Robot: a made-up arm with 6 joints. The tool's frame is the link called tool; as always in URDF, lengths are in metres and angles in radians.
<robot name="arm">
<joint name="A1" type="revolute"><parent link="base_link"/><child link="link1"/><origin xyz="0 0 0.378"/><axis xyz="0 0 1"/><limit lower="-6.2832" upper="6.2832" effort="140" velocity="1.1"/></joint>
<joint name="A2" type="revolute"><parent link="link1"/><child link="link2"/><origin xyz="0 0 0"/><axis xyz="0 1 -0.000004"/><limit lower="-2.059" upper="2.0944" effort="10" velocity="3.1"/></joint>
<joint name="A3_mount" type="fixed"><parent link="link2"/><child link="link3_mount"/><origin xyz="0.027 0 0.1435"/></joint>
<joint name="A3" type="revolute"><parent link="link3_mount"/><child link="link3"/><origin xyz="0.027 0 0.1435"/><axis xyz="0 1 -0.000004"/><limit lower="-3.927" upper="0.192" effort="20" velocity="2.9"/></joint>
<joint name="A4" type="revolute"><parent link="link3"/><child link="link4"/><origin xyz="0.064 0 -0.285"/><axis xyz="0 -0.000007 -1"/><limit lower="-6.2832" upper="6.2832" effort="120" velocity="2"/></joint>
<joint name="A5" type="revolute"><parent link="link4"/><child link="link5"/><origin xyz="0 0 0"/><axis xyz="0 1 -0.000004"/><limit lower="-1.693" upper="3.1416" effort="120" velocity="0.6"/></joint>
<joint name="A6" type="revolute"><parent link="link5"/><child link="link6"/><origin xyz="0.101 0 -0.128"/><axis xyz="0 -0.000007 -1"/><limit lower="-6.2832" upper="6.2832" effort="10" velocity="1.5"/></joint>
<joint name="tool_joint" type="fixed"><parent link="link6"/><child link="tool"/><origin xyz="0 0 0" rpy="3.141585 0 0"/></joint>
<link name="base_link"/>
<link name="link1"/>
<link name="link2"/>
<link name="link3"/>
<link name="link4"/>
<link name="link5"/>
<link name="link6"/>
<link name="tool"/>
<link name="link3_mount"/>
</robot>
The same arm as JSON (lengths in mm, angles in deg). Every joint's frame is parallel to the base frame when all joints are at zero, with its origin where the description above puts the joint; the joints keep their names.
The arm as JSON. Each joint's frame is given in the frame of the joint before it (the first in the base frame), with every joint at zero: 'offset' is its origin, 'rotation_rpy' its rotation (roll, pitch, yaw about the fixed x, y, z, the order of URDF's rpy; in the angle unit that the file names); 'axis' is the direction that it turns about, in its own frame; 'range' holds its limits. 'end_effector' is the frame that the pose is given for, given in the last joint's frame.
{"length_unit": "mm", "angle_unit": "deg", "chain": [
  {"id": "A1", "offset": [0.0, 0.0, 378.0], "rotation_rpy": [0.0, 0.0, 0.0], "axis": "+z", "range": [-360.0, 360.0]},
  {"id": "A2", "offset": [0.0, 0.0, 0.0], "rotation_rpy": [0.0, 0.0, 0.0], "axis": "+y", "range": [-117.97, 120.0]},
  {"id": "A3", "offset": [54.0, 0.0, 287.0], "rotation_rpy": [0.0, 0.0, 0.0], "axis": "+y", "range": [-225.0, 11.0]},
  {"id": "A4", "offset": [64.0, 0.0, -285.0], "rotation_rpy": [0.0, 0.0, 0.0], "axis": "-z", "range": [-360.0, 360.0]},
  {"id": "A5", "offset": [0.0, 0.0, 0.0], "rotation_rpy": [0.0, 0.0, 0.0], "axis": "+y", "range": [-97.0, 180.0]},
  {"id": "A6", "offset": [101.0, 0.0, -128.0], "rotation_rpy": [0.0, 0.0, 0.0], "axis": "-z", "range": [-360.0, 360.0]}
], "end_effector": {"offset": [0.0, 0.0, 0.0], "rotation_rpy": [180.0, 0.0, 0.0]}}

